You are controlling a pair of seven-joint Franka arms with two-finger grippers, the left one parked.
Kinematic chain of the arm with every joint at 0, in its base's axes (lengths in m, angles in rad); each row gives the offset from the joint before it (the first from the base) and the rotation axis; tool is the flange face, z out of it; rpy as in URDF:
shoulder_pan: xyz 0 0 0.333 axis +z
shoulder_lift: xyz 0 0 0 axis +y
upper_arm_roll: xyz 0 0 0.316 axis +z
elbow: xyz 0.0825 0 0 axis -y
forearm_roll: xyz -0.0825 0 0.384 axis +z
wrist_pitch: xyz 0 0 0 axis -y
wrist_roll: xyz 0.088 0 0 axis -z
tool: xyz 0 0 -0.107 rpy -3.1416 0 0
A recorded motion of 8 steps. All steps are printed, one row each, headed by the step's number.
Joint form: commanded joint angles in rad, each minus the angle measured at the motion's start. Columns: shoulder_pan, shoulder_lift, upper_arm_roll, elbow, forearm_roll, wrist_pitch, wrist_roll.
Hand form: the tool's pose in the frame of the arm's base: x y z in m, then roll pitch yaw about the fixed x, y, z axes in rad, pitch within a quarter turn. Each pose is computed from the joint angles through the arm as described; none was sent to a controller.
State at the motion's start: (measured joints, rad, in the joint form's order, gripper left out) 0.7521 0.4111 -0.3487 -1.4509 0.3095 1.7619 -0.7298
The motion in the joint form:
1: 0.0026 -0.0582 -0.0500 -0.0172 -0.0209 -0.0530 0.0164
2: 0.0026 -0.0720 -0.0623 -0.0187 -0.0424 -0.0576 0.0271
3: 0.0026 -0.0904 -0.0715 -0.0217 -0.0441 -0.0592 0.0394
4: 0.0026 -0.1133 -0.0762 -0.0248 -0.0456 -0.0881 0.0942
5: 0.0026 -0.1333 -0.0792 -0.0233 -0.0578 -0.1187 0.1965
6: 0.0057 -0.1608 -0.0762 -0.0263 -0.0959 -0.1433 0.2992
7: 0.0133 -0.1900 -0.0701 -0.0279 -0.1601 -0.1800 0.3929
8: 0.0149 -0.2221 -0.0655 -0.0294 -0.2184 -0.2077 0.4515
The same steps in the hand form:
1: 0.5881 0.2849 0.4852 -2.9740 -0.0309 1.0313
2: 0.5893 0.2749 0.4933 -2.9938 -0.0236 1.0148
3: 0.5887 0.2676 0.5037 -2.9994 -0.0342 0.9942
4: 0.5834 0.2613 0.5141 -2.9858 -0.0223 0.9390
5: 0.5784 0.2554 0.5244 -2.9825 0.0045 0.8414
6: 0.5712 0.2505 0.5367 -3.0056 0.0334 0.7536
7: 0.5616 0.2462 0.5493 -3.0527 0.0738 0.6824
8: 0.5541 0.2375 0.5643 -3.0997 0.0912 0.6328

